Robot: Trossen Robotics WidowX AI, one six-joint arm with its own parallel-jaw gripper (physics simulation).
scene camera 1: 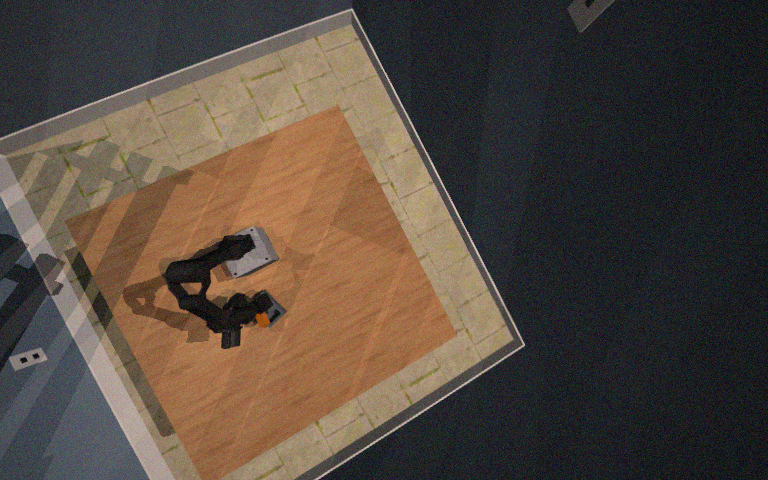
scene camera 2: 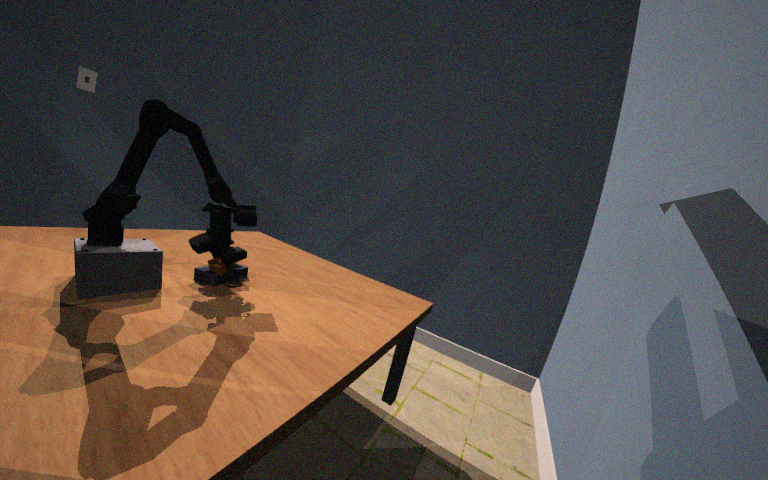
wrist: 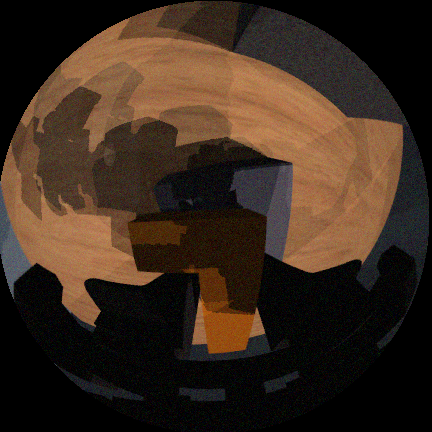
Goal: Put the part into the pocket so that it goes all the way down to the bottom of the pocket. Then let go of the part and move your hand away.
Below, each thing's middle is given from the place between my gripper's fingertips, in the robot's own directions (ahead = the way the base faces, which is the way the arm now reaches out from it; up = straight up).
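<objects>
The pocket block (scene camera 2: pixel 235 271) has my hand 10 mm short of it, and my hand is also 20 mm above it and 20 mm to the right of it.
</objects>
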